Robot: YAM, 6 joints.
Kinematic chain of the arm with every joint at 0, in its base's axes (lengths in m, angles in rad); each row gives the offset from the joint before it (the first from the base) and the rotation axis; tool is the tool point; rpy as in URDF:
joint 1: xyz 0 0 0.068 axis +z
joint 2: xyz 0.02 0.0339 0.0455 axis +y
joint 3: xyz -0.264 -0.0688 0 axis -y
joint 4: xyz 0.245 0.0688 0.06 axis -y
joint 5: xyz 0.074 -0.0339 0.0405 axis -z
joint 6: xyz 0.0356 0 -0.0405 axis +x
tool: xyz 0 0 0 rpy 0 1.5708 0
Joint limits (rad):
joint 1: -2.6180..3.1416
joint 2: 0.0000..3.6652
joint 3: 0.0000..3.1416
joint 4: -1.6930..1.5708
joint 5: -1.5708..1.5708
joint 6: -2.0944..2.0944
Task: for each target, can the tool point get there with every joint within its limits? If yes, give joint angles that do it. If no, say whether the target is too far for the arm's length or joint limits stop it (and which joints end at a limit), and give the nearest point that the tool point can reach.
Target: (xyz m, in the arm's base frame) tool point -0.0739 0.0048 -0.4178
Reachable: no: joint limits stop it (at a limit: joint 2) | nearest point -0.1035 0.0067 -0.3500 | short by 0.074 m
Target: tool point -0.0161 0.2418 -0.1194
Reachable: yes | joints 1.7243 2.6730 0.7449 0.5077 0.6315 0.9754
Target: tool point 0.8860 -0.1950 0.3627
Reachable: no: too far | nearest point 0.6080 -0.1338 0.2827 | short by 0.296 m
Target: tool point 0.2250 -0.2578 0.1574
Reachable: yes | joints -0.8094 2.0699 1.4668 -1.3568 0.4364 -1.7251
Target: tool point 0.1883 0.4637 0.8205
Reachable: no: too far | nearest point 0.1399 0.3445 0.6311 | short by 0.229 m
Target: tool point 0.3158 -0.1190 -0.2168
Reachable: yes | joints -0.2585 3.2297 1.3785 1.1328 1.2984 1.2894
